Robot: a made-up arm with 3 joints. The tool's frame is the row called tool. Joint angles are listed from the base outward. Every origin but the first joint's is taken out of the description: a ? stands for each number. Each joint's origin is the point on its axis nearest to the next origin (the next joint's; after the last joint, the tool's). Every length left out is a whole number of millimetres.
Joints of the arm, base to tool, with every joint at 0 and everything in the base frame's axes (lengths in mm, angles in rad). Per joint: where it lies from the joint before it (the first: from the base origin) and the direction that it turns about. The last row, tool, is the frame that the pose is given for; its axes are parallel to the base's.
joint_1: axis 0 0 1 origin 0 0 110
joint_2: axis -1 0 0 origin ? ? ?
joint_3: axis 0 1 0 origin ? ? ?
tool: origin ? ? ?
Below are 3 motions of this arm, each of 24 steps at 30 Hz.
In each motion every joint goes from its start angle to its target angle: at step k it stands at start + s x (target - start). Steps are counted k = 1, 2, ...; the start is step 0. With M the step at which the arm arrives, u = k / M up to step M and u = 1 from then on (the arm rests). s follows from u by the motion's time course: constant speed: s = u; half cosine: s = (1 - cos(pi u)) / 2; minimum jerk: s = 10 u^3 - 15 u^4 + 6 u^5.
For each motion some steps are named. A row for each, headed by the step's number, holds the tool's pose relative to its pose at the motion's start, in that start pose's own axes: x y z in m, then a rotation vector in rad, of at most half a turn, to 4 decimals.
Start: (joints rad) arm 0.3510 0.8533 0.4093
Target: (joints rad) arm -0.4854 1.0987 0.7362
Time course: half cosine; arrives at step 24
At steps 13, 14, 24:
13: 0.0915 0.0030 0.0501 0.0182 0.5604 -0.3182
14: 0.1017 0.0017 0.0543 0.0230 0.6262 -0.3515
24: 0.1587 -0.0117 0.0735 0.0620 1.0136 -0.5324

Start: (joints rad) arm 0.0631 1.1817 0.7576
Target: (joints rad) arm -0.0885 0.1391 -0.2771
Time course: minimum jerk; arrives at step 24
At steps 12, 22, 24:
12: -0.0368 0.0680 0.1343 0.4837 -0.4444 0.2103
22: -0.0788 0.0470 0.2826 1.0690 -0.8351 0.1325
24: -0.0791 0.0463 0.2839 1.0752 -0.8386 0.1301

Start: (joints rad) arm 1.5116 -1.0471 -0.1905
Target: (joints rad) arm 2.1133 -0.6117 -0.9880
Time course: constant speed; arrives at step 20
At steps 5, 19, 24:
5: -0.0606 -0.0250 0.0269 -0.0805 -0.0730 0.1098
19: -0.2023 -0.1089 0.1504 -0.1313 -0.3095 0.5383
24: -0.2104 -0.1157 0.1615 -0.1229 -0.3274 0.5727

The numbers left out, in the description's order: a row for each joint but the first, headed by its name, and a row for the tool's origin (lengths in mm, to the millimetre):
joint_2: -170 290 0
joint_3: 0 160 -100
tool: 60 0 -60

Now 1 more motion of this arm.
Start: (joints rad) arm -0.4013 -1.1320 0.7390
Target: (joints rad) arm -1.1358 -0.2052 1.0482
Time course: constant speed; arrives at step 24
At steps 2, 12, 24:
2: 0.0362 -0.0108 0.0056 -0.0372 -0.0286 -0.0733
12: 0.1922 -0.0870 0.0698 -0.1456 -0.1391 -0.4901
24: 0.2948 -0.2077 0.1928 -0.0878 -0.1918 -1.0533

